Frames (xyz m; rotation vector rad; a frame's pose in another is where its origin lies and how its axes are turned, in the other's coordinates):
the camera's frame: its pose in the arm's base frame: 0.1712 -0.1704 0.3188 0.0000 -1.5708 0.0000
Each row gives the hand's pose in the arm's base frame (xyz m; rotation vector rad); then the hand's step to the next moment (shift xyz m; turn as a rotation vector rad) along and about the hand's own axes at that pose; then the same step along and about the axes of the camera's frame.
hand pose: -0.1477 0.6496 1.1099 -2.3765 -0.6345 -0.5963
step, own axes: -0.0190 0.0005 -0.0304 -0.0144 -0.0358 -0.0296
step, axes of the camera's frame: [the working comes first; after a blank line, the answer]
step, axes of the arm's base frame: -0.0225 -0.0256 0.0112 -0.0391 0.0019 0.0288

0.0112 -0.0256 0.0225 0.0288 0.0019 0.0391
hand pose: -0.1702 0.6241 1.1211 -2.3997 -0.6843 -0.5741
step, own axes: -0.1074 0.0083 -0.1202 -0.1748 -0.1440 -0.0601
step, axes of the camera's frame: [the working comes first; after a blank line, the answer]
step, axes of the arm's base frame: -0.1073 -0.1171 0.0288 -0.2341 0.0051 0.0099

0.0288 -0.1171 0.1073 0.0099 0.0051 0.2341
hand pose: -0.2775 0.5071 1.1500 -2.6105 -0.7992 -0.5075
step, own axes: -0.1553 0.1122 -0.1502 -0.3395 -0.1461 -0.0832
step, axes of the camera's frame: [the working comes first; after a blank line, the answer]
step, axes of the arm's base frame: -0.0888 -0.2236 0.0369 -0.3683 -0.0788 -0.0412

0.0369 -0.2236 0.0888 -0.0412 -0.0788 0.3683
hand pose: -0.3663 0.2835 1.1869 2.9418 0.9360 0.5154
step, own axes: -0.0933 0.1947 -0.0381 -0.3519 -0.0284 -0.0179
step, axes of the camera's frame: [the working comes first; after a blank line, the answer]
step, axes of the arm's base frame: 0.0256 -0.2158 0.0288 -0.2914 -0.1768 -0.0939

0.0288 -0.2158 -0.0256 -0.0939 -0.1768 0.2914
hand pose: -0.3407 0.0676 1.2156 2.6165 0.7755 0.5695
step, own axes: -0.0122 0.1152 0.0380 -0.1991 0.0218 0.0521
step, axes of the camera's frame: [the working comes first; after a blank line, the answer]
step, axes of the arm's base frame: 0.0585 -0.1060 0.0142 -0.1193 -0.1432 -0.0900

0.0142 -0.1060 -0.0585 -0.0900 -0.1432 0.1193
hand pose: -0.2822 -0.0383 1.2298 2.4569 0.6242 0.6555
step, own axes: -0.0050 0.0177 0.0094 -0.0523 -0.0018 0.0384
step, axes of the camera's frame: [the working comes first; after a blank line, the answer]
step, axes of the arm's base frame: 0.0065 -0.0195 0.0016 -0.0198 -0.0407 -0.0465

0.0016 -0.0195 -0.0065 -0.0465 -0.0407 0.0198
